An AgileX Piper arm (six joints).
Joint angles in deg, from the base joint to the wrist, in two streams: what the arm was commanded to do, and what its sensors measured. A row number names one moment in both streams.
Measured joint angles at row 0:
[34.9, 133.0, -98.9, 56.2, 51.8, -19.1]
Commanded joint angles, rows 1 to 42:
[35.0, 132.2, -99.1, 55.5, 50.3, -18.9]
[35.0, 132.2, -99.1, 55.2, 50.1, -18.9]
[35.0, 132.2, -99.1, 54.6, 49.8, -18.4]
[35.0, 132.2, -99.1, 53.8, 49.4, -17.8]
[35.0, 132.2, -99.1, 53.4, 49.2, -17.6]
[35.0, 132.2, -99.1, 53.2, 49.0, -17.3]
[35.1, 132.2, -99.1, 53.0, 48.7, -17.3]
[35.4, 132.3, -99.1, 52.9, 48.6, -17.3]
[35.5, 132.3, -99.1, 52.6, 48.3, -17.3]
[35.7, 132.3, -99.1, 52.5, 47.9, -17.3]
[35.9, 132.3, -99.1, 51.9, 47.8, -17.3]
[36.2, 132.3, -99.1, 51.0, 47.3, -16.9]
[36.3, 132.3, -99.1, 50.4, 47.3, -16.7]
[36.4, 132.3, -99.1, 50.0, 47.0, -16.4]
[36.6, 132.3, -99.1, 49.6, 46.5, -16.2]
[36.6, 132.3, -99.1, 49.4, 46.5, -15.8]
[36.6, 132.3, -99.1, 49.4, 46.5, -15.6]
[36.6, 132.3, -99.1, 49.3, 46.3, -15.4]
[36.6, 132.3, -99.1, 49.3, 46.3, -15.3]
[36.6, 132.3, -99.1, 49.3, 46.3, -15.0]
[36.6, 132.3, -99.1, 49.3, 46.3, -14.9]
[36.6, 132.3, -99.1, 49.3, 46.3, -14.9]
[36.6, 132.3, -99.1, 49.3, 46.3, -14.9]
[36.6, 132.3, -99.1, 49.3, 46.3, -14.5]
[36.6, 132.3, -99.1, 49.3, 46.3, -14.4]
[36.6, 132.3, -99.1, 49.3, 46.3, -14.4]
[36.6, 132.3, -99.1, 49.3, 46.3, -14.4]
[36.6, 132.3, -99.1, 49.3, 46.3, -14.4]
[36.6, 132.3, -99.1, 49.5, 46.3, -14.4]
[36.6, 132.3, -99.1, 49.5, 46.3, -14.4]
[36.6, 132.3, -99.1, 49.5, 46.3, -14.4]
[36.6, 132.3, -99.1, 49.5, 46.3, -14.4]
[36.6, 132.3, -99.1, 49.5, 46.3, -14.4]
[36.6, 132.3, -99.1, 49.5, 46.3, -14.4]
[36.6, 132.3, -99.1, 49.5, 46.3, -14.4]
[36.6, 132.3, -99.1, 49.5, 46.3, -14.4]
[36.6, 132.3, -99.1, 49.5, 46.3, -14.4]
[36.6, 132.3, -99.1, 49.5, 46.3, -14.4]
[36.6, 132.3, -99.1, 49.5, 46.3, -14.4]
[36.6, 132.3, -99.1, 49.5, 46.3, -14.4]
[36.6, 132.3, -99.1, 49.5, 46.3, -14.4]
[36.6, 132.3, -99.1, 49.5, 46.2, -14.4]
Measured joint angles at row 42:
[36.7, 133.0, -98.9, 49.8, 46.6, -14.2]
